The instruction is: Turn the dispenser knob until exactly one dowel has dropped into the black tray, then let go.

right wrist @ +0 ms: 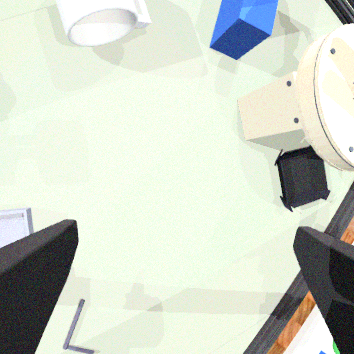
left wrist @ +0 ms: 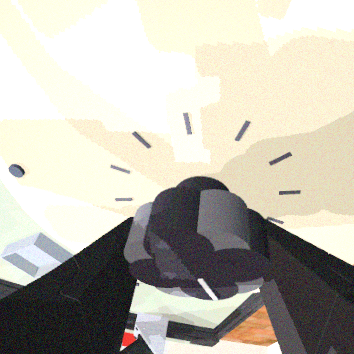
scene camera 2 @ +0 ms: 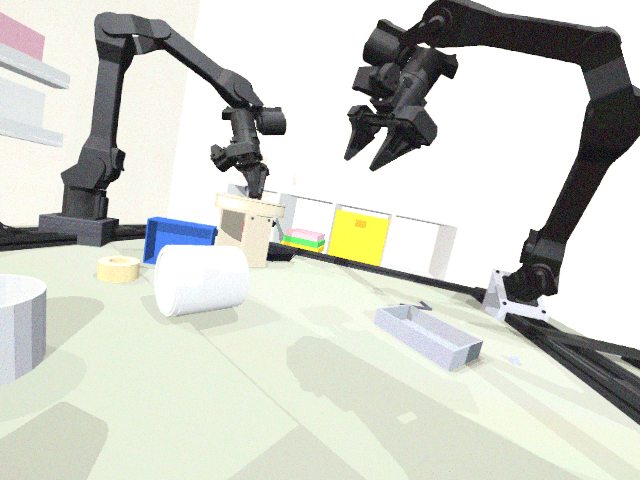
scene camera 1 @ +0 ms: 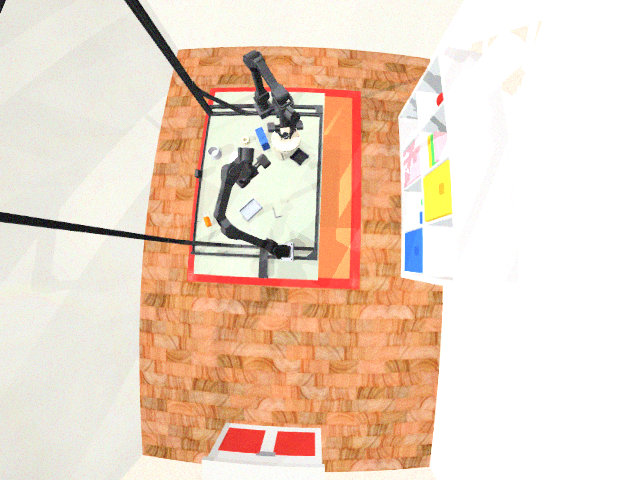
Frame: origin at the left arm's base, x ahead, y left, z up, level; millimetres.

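Where they show: left gripper, fingertip midpoint: (scene camera 2: 257,198) (scene camera 1: 285,139); right gripper, fingertip midpoint: (right wrist: 188,234) (scene camera 2: 357,164) (scene camera 1: 257,170); left arm's base, origin of the base link: (scene camera 2: 83,216) (scene camera 1: 263,106); right arm's base, origin of the base link: (left wrist: 145,347) (scene camera 2: 519,291) (scene camera 1: 286,251).
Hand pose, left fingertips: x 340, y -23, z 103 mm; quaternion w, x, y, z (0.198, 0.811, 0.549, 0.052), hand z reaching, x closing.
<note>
Each offset is from my left fingertips to the top centre of the thing. "spot": to the spot under its first point.
The cream dispenser (scene camera 1: 281,149) (scene camera 2: 255,240) (right wrist: 272,112) stands upright with its round top. Its dark lobed knob @[spot: dx -27, dy +14, dz +24 mm] (left wrist: 200,235) carries a white pointer line, directed toward the bottom of the left wrist view, slightly right. Dark tick marks ring part of the knob. My left gripper (scene camera 2: 255,196) (left wrist: 193,226) is shut on the knob from above. The black tray @[dx +74, dy +34, dz -125 mm] (scene camera 1: 299,156) (scene camera 2: 280,252) (right wrist: 303,177) lies at the dispenser's foot; I can make out no dowel in it. My right gripper (scene camera 2: 359,163) (right wrist: 188,234) is open and empty, high above the table.
A blue bin @[dx -141, dy -96, dz -69 mm] (scene camera 1: 262,138) (scene camera 2: 180,237) (right wrist: 245,30) stands beside the dispenser. A white mug @[spot: dx -100, dy -329, dz -96 mm] (scene camera 2: 201,279) (right wrist: 100,15) lies on its side near a tape roll @[dx -213, dy -190, dz -124 mm] (scene camera 1: 245,139) (scene camera 2: 117,269). A grey open box @[dx +192, dy -381, dz -124 mm] (scene camera 1: 251,209) (scene camera 2: 429,335) and a hex key @[dx +290, dy -258, dz -144 mm] (right wrist: 74,325) lie farther off.
</note>
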